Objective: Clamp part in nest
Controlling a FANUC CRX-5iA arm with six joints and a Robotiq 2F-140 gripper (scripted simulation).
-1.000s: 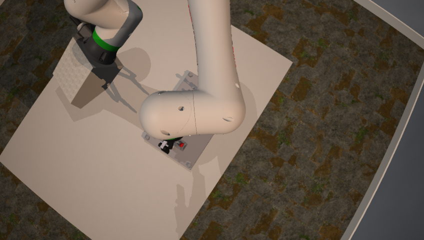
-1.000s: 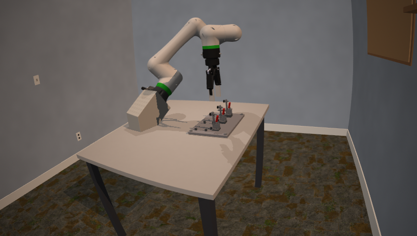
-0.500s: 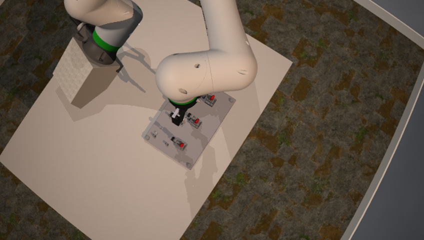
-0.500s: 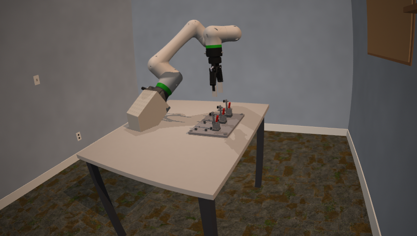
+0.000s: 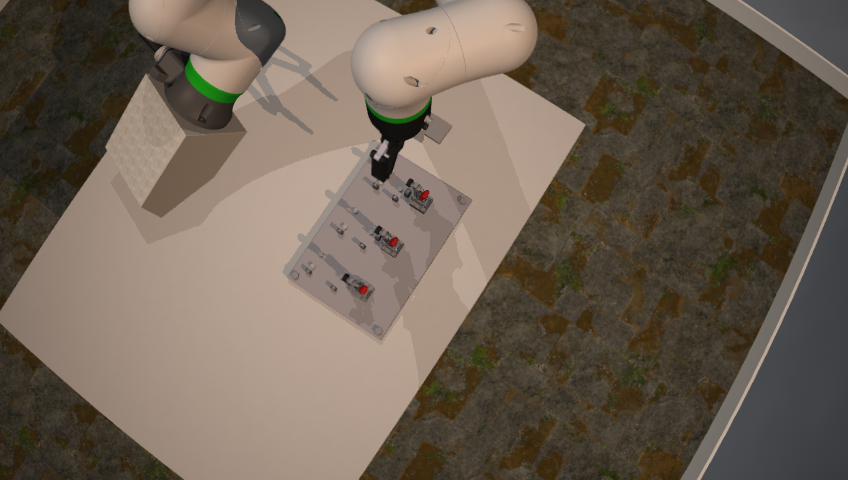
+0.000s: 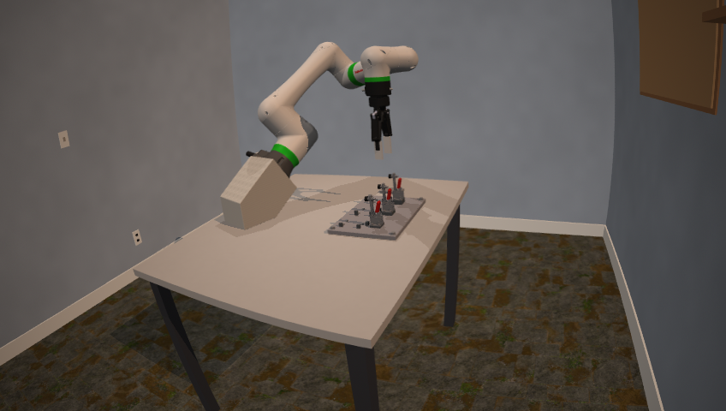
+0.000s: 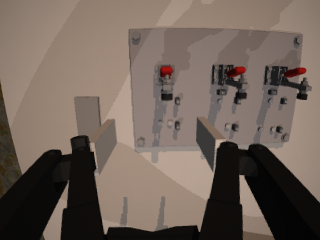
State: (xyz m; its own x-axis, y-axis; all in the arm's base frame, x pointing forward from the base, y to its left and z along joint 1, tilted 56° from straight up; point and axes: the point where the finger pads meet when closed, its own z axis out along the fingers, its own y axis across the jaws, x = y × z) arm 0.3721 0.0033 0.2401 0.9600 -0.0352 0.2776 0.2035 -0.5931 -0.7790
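Right now the part is 210 mm below my hand, 140 mm to the left of it and 60 mm behind it. From my hand the other things lie so: grey fixture plate 210 mm below, 120 mm to the right, 50 mm ahead.
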